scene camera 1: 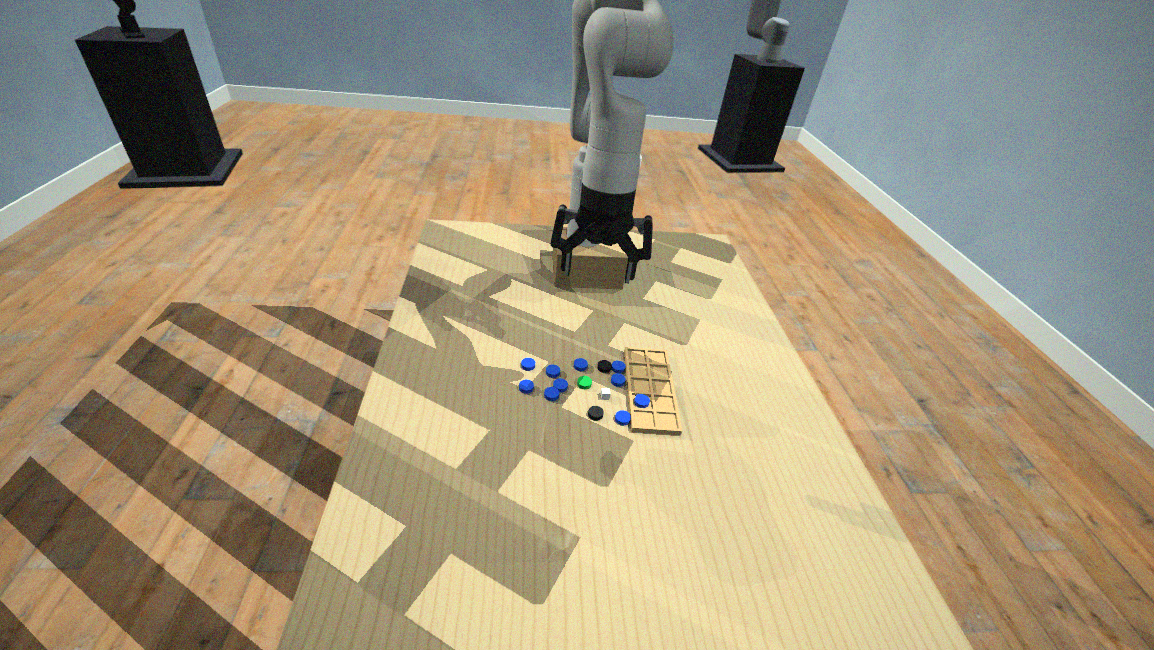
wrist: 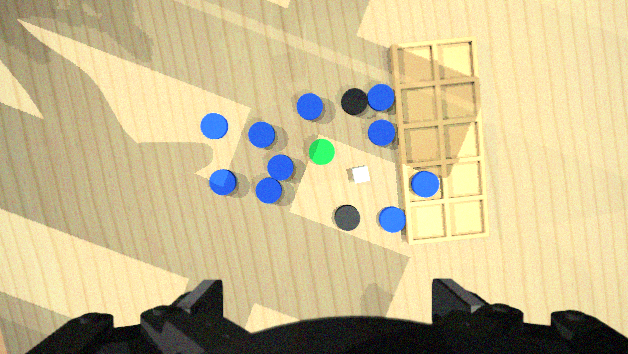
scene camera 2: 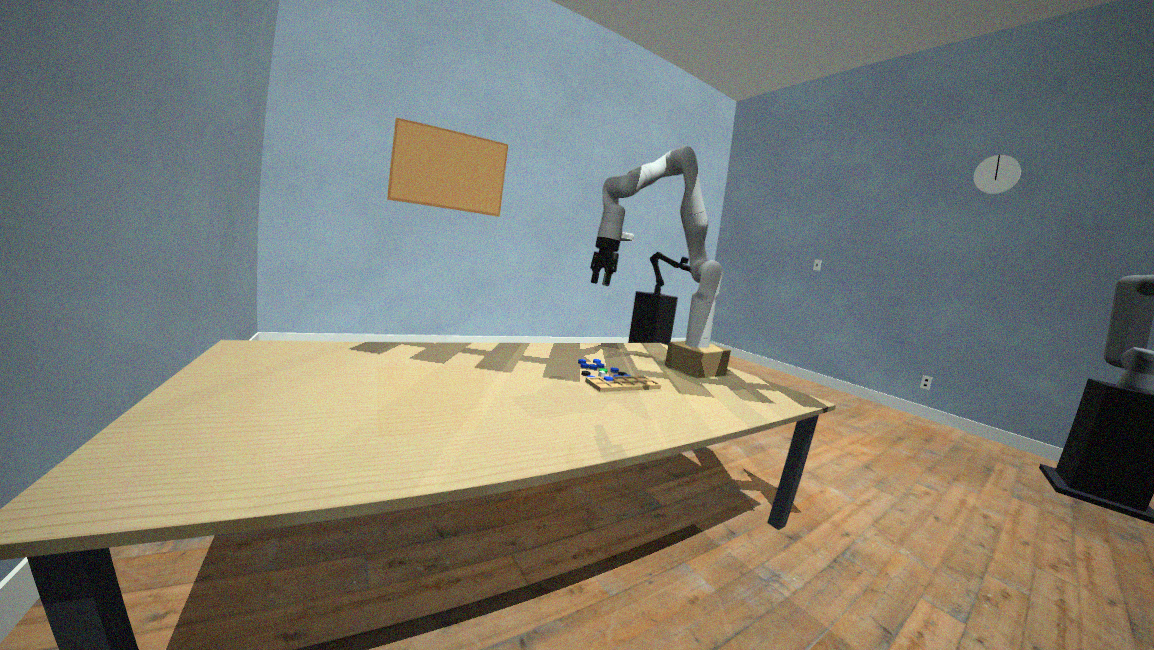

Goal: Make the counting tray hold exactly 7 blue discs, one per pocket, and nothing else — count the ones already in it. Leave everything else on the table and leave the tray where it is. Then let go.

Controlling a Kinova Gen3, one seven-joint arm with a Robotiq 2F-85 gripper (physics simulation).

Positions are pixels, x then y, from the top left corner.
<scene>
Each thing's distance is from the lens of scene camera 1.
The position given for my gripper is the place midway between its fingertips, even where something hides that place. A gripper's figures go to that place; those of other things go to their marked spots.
my gripper [scene camera 1: 597, 277]: 0.77 m
wooden counting tray [scene camera 1: 648, 372]: 1.03 m
</scene>
